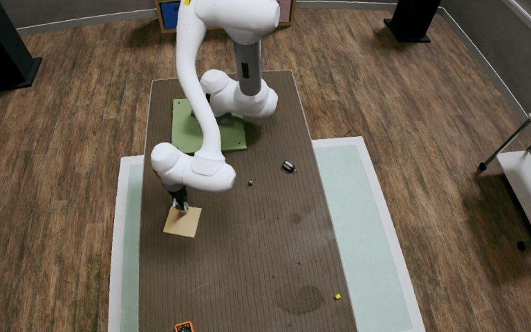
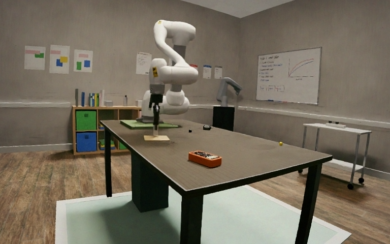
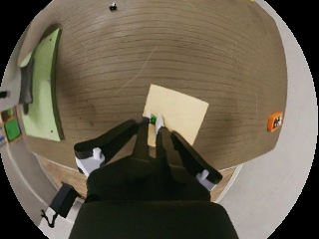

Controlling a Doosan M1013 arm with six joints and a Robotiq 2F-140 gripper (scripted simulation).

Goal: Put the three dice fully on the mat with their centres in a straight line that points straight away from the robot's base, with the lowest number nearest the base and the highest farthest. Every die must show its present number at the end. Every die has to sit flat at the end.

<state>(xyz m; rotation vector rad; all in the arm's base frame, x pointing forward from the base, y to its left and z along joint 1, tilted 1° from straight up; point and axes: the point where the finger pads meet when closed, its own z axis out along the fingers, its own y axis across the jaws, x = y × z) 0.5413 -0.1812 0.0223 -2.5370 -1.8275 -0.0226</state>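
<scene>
Right now my hand is 30 mm above the green die. Also, from my hand: small dark die 100 mm behind, 310 mm to the left, 30 mm below; then small black object 150 mm behind, 510 mm to the left, 30 mm below; then mat 50 mm ahead, 20 mm to the right, 40 mm below.
</scene>
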